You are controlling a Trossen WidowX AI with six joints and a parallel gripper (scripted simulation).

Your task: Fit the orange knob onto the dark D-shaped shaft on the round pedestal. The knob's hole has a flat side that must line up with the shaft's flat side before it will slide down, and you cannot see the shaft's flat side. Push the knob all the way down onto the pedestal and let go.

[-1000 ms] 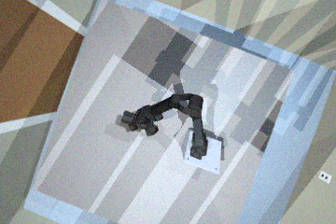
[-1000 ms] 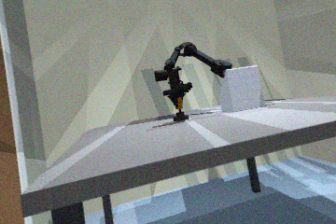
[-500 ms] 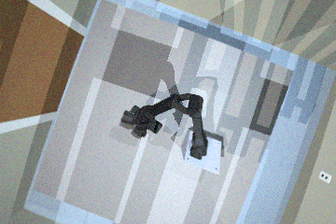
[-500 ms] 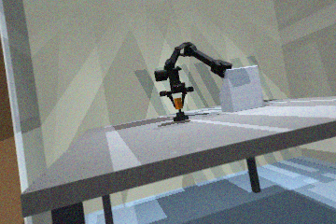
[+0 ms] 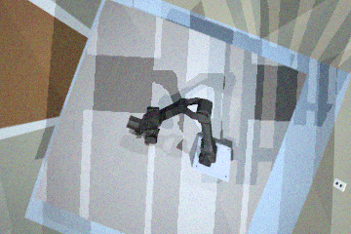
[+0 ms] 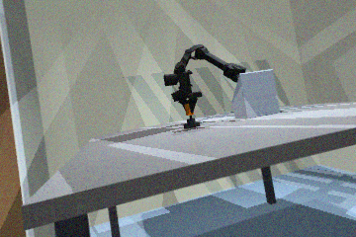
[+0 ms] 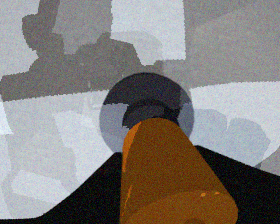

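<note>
Now: the orange knob 20 mm above my gripper tip. Also, from my gripper tip: dark round pedestal: 40 mm below.
</note>
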